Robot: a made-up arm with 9 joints. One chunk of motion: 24 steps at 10 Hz.
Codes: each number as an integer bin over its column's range. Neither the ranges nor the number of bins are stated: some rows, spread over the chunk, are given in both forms.
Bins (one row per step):
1: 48 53 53 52 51 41
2: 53 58 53 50 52 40
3: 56 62 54 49 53 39
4: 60 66 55 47 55 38
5: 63 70 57 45 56 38
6: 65 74 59 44 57 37
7: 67 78 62 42 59 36
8: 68 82 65 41 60 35
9: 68 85 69 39 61 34
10: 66 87 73 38 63 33
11: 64 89 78 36 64 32
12: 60 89 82 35 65 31
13: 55 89 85 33 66 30
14: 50 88 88 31 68 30
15: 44 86 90 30 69 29
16: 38 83 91 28 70 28
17: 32 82 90 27 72 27
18: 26 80 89 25 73 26
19: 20 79 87 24 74 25
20: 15 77 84 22 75 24
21: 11 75 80 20 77 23
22: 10 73 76 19 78 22
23: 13 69 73 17 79 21
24: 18 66 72 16 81 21
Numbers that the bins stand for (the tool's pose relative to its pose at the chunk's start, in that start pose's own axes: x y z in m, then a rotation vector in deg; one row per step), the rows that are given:
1: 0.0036 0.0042 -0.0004 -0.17 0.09 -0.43
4: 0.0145 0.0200 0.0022 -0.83 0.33 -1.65
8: 0.0218 0.0394 0.0154 -1.62 0.64 -2.86
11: 0.0182 0.0479 0.0324 -2.27 0.88 -4.07
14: 0.0055 0.0467 0.0456 -2.93 1.12 -4.88
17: -0.0109 0.0394 0.0482 -3.45 1.36 -6.09
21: -0.0300 0.0309 0.0351 -4.37 1.67 -7.71
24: -0.0236 0.0200 0.0245 -4.90 1.91 -8.52
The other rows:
2: 0.0082 0.0103 -0.0004 -0.43 0.15 -0.84
3: 0.0109 0.0152 0.0009 -0.57 0.21 -1.24
5: 0.0173 0.0248 0.0048 -1.09 0.39 -1.65
6: 0.0191 0.0297 0.0075 -1.22 0.45 -2.05
7: 0.0209 0.0345 0.0114 -1.48 0.58 -2.45
9: 0.0218 0.0430 0.0206 -1.88 0.70 -3.26
10: 0.0200 0.0455 0.0259 -2.01 0.82 -3.67
12: 0.0145 0.0479 0.0377 -2.40 0.94 -4.47
13: 0.0100 0.0479 0.0416 -2.67 1.00 -4.88
15: 0.0000 0.0442 0.0482 -3.06 1.18 -5.28
16: -0.0055 0.0406 0.0495 -3.32 1.24 -5.69
18: -0.0164 0.0370 0.0469 -3.72 1.42 -6.49
19: -0.0218 0.0358 0.0442 -3.85 1.48 -6.90
20: -0.0264 0.0333 0.0403 -4.11 1.55 -7.30
22: -0.0309 0.0285 0.0298 -4.51 1.73 -8.11
23: -0.0282 0.0236 0.0259 -4.77 1.79 -8.52

